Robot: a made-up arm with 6 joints.
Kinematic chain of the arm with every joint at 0, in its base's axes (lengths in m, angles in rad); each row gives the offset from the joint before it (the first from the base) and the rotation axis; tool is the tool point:
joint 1: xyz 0 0 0.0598 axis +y
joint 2: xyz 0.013 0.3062 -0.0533 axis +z
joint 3: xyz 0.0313 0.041 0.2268 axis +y
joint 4: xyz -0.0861 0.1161 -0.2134 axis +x
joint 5: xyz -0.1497 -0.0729 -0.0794 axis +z
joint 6: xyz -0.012 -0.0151 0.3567 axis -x
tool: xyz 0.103 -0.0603 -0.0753
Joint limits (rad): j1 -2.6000..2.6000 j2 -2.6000..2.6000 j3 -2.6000..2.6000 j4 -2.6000..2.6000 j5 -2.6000..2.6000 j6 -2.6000..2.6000
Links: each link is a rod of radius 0.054 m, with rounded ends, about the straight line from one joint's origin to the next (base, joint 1, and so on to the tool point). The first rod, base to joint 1, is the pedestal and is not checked.
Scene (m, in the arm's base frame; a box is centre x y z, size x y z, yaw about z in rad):
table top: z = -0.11
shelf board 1: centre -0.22 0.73 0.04 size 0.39 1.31 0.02 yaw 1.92
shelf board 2: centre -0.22 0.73 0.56 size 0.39 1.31 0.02 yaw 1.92
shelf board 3: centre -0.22 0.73 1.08 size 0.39 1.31 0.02 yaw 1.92
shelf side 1: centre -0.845 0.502 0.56 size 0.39 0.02 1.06 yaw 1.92
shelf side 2: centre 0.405 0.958 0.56 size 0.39 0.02 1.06 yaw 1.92
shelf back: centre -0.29 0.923 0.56 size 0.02 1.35 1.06 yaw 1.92
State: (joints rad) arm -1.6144 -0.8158 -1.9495 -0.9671 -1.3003 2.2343
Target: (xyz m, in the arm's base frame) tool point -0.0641 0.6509 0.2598
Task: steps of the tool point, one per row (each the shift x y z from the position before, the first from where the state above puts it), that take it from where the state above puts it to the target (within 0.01 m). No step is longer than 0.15 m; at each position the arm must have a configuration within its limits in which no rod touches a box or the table.
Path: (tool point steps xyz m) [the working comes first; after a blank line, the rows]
Joints at the target: -2.0866 -0.7157 -1.6229 -1.0075 -1.0935 2.4332
Straight joint move there: clear.

1: -0.0861 0.0504 -0.0298
2: -0.0732 0.0398 -0.0505

